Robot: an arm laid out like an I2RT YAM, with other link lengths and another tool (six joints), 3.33 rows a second.
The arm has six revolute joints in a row. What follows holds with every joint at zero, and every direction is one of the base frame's.
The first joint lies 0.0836 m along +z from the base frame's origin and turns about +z.
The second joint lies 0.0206 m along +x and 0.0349 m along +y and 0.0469 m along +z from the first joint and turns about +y.
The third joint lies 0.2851 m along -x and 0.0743 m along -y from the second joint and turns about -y.
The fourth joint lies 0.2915 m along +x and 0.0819 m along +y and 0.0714 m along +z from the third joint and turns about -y.
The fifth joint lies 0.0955 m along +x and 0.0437 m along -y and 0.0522 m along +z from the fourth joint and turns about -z.
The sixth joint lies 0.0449 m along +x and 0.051 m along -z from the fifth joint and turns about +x.
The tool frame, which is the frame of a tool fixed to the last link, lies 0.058 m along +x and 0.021 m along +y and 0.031 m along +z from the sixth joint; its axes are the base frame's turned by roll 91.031, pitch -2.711 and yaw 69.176 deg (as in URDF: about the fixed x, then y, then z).
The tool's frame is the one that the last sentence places.
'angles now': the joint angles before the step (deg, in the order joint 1, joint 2, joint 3, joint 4, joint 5, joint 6). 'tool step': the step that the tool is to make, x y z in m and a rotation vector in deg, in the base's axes. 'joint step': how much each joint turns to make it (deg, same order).
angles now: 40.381, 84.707, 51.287, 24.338, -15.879, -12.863
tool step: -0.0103, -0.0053, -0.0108, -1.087, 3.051, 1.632
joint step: 0.022, -1.791, -2.083, -2.484, -1.792, 0.875
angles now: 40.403, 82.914, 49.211, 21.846, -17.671, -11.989
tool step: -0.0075, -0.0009, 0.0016, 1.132, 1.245, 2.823
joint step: -0.020, -0.734, -0.643, 0.062, -3.124, 1.115
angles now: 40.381, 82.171, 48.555, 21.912, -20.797, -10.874
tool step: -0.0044, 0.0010, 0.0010, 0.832, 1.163, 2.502
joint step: -0.010, -0.001, 0.002, -0.004, -2.741, 0.916
